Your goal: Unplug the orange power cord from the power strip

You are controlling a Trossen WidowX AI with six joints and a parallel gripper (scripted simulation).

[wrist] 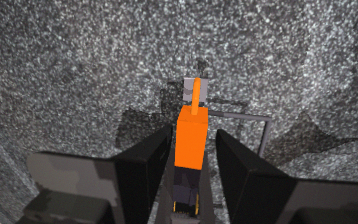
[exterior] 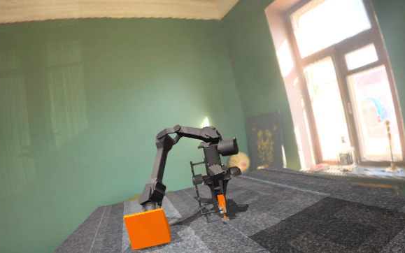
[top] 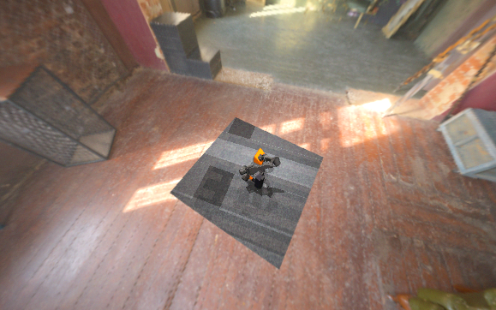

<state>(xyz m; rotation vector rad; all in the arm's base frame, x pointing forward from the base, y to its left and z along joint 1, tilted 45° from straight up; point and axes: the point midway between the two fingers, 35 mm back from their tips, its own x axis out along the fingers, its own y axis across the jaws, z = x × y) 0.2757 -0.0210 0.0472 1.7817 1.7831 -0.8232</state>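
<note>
Right now the orange plug is 4 cm to the left of my gripper tip and 2 cm below it.
</note>
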